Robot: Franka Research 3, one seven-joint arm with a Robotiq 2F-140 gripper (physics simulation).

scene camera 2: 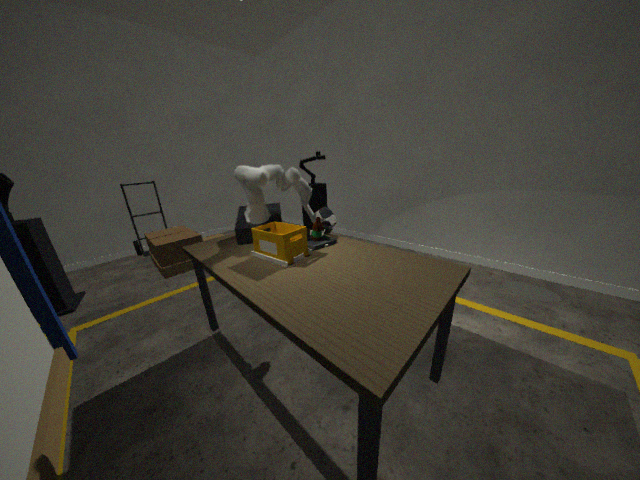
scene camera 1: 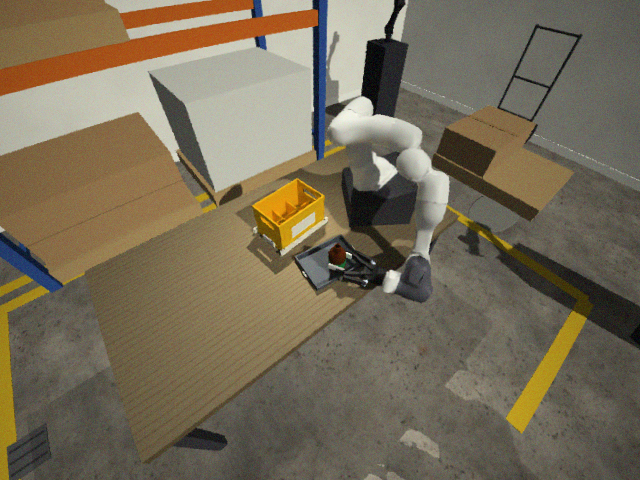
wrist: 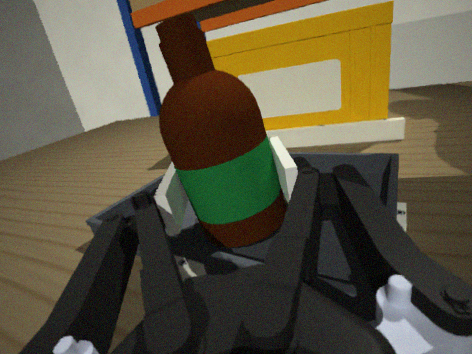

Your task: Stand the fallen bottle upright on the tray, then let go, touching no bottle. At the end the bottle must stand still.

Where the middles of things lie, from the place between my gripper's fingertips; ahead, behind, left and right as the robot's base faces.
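With the brown bottle [wrist: 210,122], my gripper is 3 cm below it, 1 cm past it and 2 cm to the right of it.
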